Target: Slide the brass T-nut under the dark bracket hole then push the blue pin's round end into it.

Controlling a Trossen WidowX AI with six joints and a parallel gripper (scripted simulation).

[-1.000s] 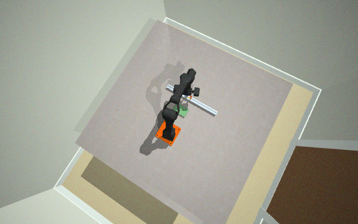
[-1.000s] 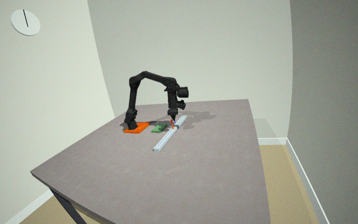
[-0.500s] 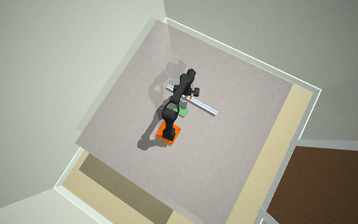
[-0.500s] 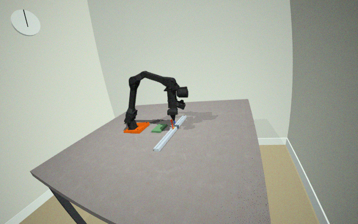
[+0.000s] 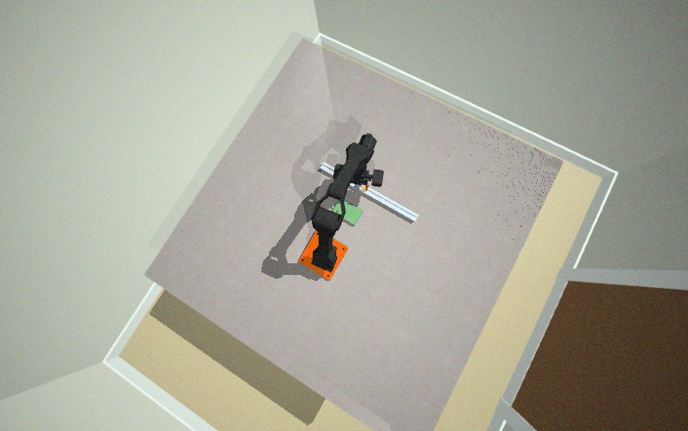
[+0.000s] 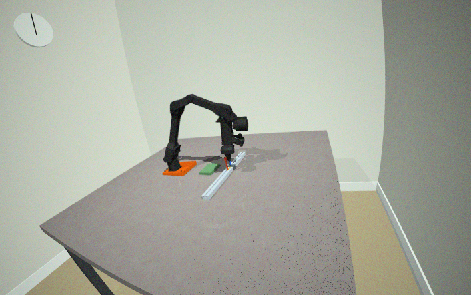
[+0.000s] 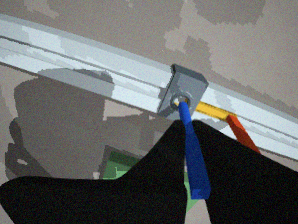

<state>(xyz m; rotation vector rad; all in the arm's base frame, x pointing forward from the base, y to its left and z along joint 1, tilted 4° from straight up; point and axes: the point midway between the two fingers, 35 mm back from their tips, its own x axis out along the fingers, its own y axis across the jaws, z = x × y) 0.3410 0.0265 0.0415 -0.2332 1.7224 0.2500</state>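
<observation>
My gripper tip is 2 cm to the left of the brass T-nut. Also, from my gripper tip: blue pin: right at my gripper tip; then green tray: 13 cm behind, 1 cm to the left, 4 cm below; then aluminum rail: 2 cm to the right, 3 cm below.
</observation>
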